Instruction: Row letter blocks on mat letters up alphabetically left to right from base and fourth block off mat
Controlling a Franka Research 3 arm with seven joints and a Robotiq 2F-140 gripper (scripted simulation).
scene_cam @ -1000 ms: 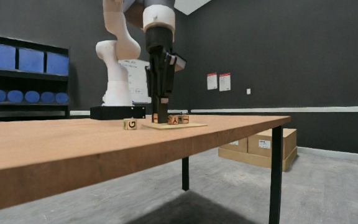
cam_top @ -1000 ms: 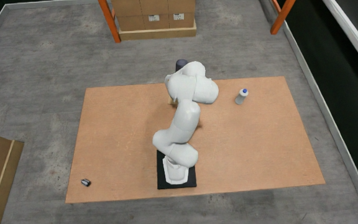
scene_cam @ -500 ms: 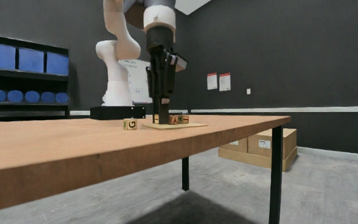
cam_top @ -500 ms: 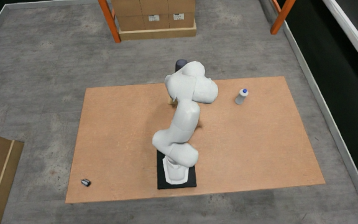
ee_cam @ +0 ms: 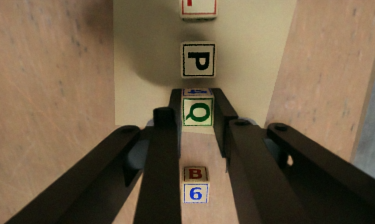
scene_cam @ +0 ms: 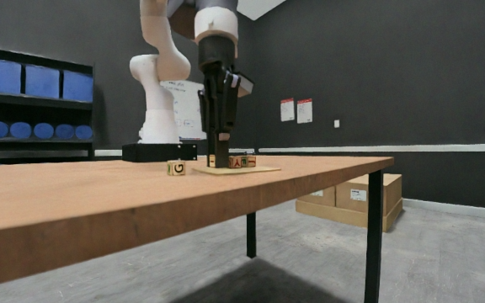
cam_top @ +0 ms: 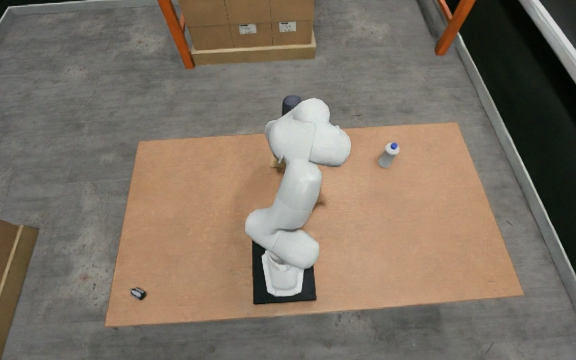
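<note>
Now: the block 2 cm below my hand. Also, from my hand: pale yellow mat (4 cm to the left, 4 cm below); then white bottle (5 cm behind, 47 cm to the right, 4 cm above); then black object (66 cm behind, 69 cm to the left, 2 cm below).
</note>
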